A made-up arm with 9 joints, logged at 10 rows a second.
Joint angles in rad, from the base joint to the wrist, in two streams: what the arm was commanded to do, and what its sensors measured. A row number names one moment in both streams.
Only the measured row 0 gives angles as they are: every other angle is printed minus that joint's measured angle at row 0.
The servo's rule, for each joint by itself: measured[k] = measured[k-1] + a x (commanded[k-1-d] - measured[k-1]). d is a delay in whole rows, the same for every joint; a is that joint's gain. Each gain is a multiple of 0.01, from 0.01 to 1. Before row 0 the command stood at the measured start. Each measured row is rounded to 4 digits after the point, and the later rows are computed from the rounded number. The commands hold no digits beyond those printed.
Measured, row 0:
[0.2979 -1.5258 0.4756 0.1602 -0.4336 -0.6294 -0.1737 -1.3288 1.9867]
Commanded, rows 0 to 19:
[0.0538 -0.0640 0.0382 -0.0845 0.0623 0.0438 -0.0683 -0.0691 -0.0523]
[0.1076 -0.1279 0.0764 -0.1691 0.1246 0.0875 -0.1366 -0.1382 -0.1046]
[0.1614 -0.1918 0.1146 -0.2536 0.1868 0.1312 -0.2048 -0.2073 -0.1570]
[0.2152 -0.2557 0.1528 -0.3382 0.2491 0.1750 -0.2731 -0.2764 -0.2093]
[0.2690 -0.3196 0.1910 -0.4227 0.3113 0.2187 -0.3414 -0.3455 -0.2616]
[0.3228 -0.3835 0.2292 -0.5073 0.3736 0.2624 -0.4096 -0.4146 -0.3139]
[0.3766 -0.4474 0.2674 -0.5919 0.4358 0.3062 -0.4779 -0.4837 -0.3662]
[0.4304 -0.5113 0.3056 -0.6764 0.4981 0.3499 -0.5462 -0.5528 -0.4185]
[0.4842 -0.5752 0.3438 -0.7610 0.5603 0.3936 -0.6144 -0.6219 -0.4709]
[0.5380 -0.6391 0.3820 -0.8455 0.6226 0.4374 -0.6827 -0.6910 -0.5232]
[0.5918 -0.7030 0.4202 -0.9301 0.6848 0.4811 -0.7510 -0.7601 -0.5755]
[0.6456 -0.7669 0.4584 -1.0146 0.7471 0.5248 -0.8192 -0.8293 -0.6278]
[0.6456 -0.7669 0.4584 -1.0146 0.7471 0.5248 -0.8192 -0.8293 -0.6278]
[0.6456 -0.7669 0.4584 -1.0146 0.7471 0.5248 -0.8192 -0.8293 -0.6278]
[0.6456 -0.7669 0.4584 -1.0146 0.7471 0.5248 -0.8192 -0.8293 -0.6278]
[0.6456 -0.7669 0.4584 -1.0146 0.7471 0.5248 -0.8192 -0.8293 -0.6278]
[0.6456 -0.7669 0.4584 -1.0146 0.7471 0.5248 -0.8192 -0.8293 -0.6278]
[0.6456 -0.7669 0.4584 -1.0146 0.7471 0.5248 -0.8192 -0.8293 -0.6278]
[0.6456 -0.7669 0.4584 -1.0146 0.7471 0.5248 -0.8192 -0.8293 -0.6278]
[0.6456 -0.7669 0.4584 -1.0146 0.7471 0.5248 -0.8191 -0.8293 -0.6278]
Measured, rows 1 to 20:
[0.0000 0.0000 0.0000 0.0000 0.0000 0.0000 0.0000 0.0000 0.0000]
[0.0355 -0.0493 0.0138 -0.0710 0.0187 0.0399 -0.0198 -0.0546 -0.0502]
[0.0831 -0.1098 0.0363 -0.1534 0.0505 0.0832 -0.0537 -0.1206 -0.1024]
[0.1348 -0.1729 0.0645 -0.2376 0.0914 0.1269 -0.0975 -0.1891 -0.1548]
[0.1879 -0.2367 0.0963 -0.3221 0.1387 0.1707 -0.1484 -0.2581 -0.2071]
[0.2414 -0.3005 0.1304 -0.4066 0.1905 0.2144 -0.2044 -0.3271 -0.2594]
[0.2951 -0.3644 0.1660 -0.4912 0.2454 0.2581 -0.2639 -0.3962 -0.3117]
[0.3489 -0.4283 0.2025 -0.5758 0.3025 0.3019 -0.3260 -0.4653 -0.3640]
[0.4027 -0.4922 0.2396 -0.6603 0.3612 0.3456 -0.3899 -0.5344 -0.4163]
[0.4565 -0.5561 0.2771 -0.7449 0.4209 0.3893 -0.4550 -0.6035 -0.4687]
[0.5103 -0.6200 0.3149 -0.8294 0.4814 0.4331 -0.5210 -0.6726 -0.5210]
[0.5641 -0.6839 0.3528 -0.9140 0.5424 0.4768 -0.5877 -0.7417 -0.5733]
[0.6179 -0.7478 0.3908 -0.9985 0.6038 0.5205 -0.6548 -0.8109 -0.6256]
[0.6362 -0.7625 0.4151 -1.0120 0.6468 0.5244 -0.7025 -0.8254 -0.6277]
[0.6424 -0.7659 0.4307 -1.0142 0.6769 0.5248 -0.7363 -0.8285 -0.6278]
[0.6445 -0.7667 0.4407 -1.0145 0.6980 0.5248 -0.7603 -0.8291 -0.6278]
[0.6452 -0.7669 0.4471 -1.0146 0.7127 0.5248 -0.7774 -0.8293 -0.6278]
[0.6455 -0.7669 0.4512 -1.0146 0.7230 0.5248 -0.7895 -0.8293 -0.6278]
[0.6456 -0.7669 0.4538 -1.0146 0.7302 0.5248 -0.7981 -0.8293 -0.6278]
[0.6456 -0.7669 0.4555 -1.0146 0.7353 0.5248 -0.8042 -0.8293 -0.6278]
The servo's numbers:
d 1
a 0.66 0.77 0.36 0.84 0.30 0.91 0.29 0.79 0.96

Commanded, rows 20 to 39:
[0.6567 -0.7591 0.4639 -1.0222 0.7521 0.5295 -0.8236 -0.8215 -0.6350]
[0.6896 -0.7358 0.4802 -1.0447 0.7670 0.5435 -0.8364 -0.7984 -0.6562]
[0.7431 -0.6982 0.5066 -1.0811 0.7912 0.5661 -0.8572 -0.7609 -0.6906]
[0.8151 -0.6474 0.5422 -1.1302 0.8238 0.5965 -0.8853 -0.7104 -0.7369]
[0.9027 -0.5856 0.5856 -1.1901 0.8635 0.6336 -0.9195 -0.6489 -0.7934]
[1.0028 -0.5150 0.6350 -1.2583 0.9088 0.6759 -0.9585 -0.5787 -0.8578]
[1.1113 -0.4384 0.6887 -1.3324 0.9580 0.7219 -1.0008 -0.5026 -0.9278]
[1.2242 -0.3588 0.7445 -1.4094 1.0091 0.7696 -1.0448 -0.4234 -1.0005]
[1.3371 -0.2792 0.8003 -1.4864 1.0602 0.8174 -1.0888 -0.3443 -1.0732]
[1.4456 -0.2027 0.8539 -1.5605 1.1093 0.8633 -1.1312 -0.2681 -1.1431]
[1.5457 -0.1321 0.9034 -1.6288 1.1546 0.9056 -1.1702 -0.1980 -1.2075]
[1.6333 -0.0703 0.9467 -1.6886 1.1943 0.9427 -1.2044 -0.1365 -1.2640]
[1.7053 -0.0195 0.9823 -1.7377 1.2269 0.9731 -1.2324 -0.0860 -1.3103]
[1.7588 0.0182 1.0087 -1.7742 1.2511 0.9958 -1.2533 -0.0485 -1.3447]
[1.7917 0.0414 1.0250 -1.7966 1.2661 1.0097 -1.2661 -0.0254 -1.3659]
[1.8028 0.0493 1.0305 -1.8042 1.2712 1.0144 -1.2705 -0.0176 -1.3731]
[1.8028 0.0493 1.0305 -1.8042 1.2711 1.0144 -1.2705 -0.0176 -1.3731]
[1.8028 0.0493 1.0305 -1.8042 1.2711 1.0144 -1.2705 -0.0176 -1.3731]
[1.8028 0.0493 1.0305 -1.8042 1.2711 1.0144 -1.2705 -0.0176 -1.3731]
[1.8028 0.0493 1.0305 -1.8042 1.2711 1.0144 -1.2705 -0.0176 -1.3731]
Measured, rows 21 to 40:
[0.6456 -0.7669 0.4565 -1.0146 0.7388 0.5248 -0.8085 -0.8293 -0.6278]
[0.6529 -0.7609 0.4592 -1.0210 0.7428 0.5291 -0.8129 -0.8231 -0.6347]
[0.6771 -0.7416 0.4668 -1.0409 0.7501 0.5422 -0.8197 -0.8036 -0.6553]
[0.7207 -0.7082 0.4811 -1.0747 0.7624 0.5639 -0.8306 -0.7699 -0.6892]
[0.7830 -0.6614 0.5031 -1.1213 0.7808 0.5936 -0.8465 -0.7229 -0.7350]
[0.8620 -0.6030 0.5328 -1.1791 0.8056 0.6300 -0.8677 -0.6644 -0.7911]
[0.9549 -0.5352 0.5696 -1.2456 0.8366 0.6718 -0.8940 -0.5967 -0.8551]
[1.0581 -0.4607 0.6125 -1.3185 0.8730 0.7174 -0.9250 -0.5224 -0.9249]
[1.1677 -0.3822 0.6600 -1.3949 0.9138 0.7649 -0.9597 -0.4442 -0.9975]
[1.2795 -0.3029 0.7105 -1.4718 0.9577 0.8127 -0.9971 -0.3653 -1.0702]
[1.3891 -0.2257 0.7621 -1.5463 1.0032 0.8587 -1.0360 -0.2885 -1.1402]
[1.4925 -0.1536 0.8130 -1.6156 1.0486 0.9014 -1.0749 -0.2170 -1.2048]
[1.5854 -0.0895 0.8611 -1.6769 1.0923 0.9390 -1.1125 -0.1534 -1.2616]
[1.6645 -0.0356 0.9047 -1.7280 1.1327 0.9700 -1.1473 -0.1002 -1.3084]
[1.7267 0.0058 0.9421 -1.7668 1.1682 0.9935 -1.1780 -0.0594 -1.3432]
[1.7696 0.0332 0.9719 -1.7918 1.1976 1.0082 -1.2035 -0.0325 -1.3650]
[1.7915 0.0456 0.9930 -1.8022 1.2197 1.0138 -1.2229 -0.0207 -1.3728]
[1.7990 0.0484 1.0065 -1.8039 1.2351 1.0143 -1.2367 -0.0183 -1.3731]
[1.8015 0.0491 1.0151 -1.8042 1.2459 1.0144 -1.2465 -0.0177 -1.3731]
[1.8024 0.0493 1.0206 -1.8042 1.2535 1.0144 -1.2535 -0.0176 -1.3731]

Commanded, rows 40 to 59:
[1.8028 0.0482 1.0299 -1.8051 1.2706 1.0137 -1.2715 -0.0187 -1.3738]
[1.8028 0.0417 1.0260 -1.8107 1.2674 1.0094 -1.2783 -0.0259 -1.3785]
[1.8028 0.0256 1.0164 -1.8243 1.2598 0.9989 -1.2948 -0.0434 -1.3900]
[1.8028 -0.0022 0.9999 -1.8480 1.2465 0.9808 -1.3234 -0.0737 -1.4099]
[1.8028 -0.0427 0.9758 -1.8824 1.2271 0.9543 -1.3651 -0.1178 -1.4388]
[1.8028 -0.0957 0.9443 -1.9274 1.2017 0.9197 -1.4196 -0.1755 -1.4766]
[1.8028 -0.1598 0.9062 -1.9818 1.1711 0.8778 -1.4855 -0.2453 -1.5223]
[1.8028 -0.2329 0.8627 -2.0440 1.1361 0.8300 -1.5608 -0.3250 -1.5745]
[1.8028 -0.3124 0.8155 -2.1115 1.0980 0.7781 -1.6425 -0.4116 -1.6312]
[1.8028 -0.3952 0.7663 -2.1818 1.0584 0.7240 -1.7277 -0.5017 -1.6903]
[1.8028 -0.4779 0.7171 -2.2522 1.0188 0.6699 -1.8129 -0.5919 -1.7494]
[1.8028 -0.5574 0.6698 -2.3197 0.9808 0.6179 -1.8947 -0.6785 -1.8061]
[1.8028 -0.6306 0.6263 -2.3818 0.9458 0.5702 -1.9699 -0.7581 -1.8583]
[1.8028 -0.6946 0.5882 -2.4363 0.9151 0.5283 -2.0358 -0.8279 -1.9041]
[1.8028 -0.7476 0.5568 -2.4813 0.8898 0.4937 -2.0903 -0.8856 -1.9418]
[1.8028 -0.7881 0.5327 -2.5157 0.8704 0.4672 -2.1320 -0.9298 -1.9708]
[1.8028 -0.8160 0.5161 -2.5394 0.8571 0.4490 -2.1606 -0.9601 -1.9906]
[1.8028 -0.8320 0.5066 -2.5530 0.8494 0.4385 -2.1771 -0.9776 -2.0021]
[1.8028 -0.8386 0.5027 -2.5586 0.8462 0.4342 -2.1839 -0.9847 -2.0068]
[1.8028 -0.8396 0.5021 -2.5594 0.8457 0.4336 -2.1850 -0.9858 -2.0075]
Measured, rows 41 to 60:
[1.8027 0.0493 1.0242 -1.8042 1.2588 1.0144 -1.2584 -0.0176 -1.3731]
[1.8028 0.0485 1.0263 -1.8050 1.2623 1.0138 -1.2622 -0.0185 -1.3738]
[1.8028 0.0433 1.0262 -1.8098 1.2638 1.0098 -1.2669 -0.0243 -1.3783]
[1.8028 0.0297 1.0227 -1.8220 1.2626 0.9999 -1.2750 -0.0394 -1.3895]
[1.8028 0.0051 1.0145 -1.8438 1.2578 0.9825 -1.2890 -0.0665 -1.4091]
[1.8028 -0.0317 1.0006 -1.8762 1.2486 0.9568 -1.3111 -0.1070 -1.4376]
[1.8028 -0.0810 0.9803 -1.9192 1.2345 0.9230 -1.3426 -0.1611 -1.4750]
[1.8028 -0.1417 0.9536 -1.9718 1.2155 0.8819 -1.3840 -0.2276 -1.5204]
[1.8028 -0.2119 0.9209 -2.0324 1.1917 0.8347 -1.4353 -0.3045 -1.5723]
[1.8028 -0.2893 0.8830 -2.0988 1.1636 0.7832 -1.4954 -0.3891 -1.6288]
[1.8028 -0.3708 0.8410 -2.1685 1.1320 0.7293 -1.5628 -0.4781 -1.6878]
[1.8028 -0.4533 0.7964 -2.2388 1.0980 0.6752 -1.6353 -0.5680 -1.7469]
[1.8028 -0.5335 0.7508 -2.3068 1.0628 0.6231 -1.7105 -0.6553 -1.8037]
[1.8028 -0.6083 0.7060 -2.3698 1.0277 0.5750 -1.7857 -0.7365 -1.8561]
[1.8028 -0.6748 0.6636 -2.4257 0.9939 0.5325 -1.8582 -0.8087 -1.9022]
[1.8028 -0.7309 0.6252 -2.4724 0.9627 0.4972 -1.9255 -0.8695 -1.9402]
[1.8028 -0.7749 0.5919 -2.5088 0.9350 0.4699 -1.9854 -0.9171 -1.9696]
[1.8028 -0.8065 0.5646 -2.5345 0.9116 0.4509 -2.0362 -0.9511 -1.9898]
[1.8028 -0.8261 0.5437 -2.5500 0.8929 0.4396 -2.0771 -0.9720 -2.0016]
[1.8028 -0.8357 0.5289 -2.5572 0.8789 0.4347 -2.1081 -0.9820 -2.0066]

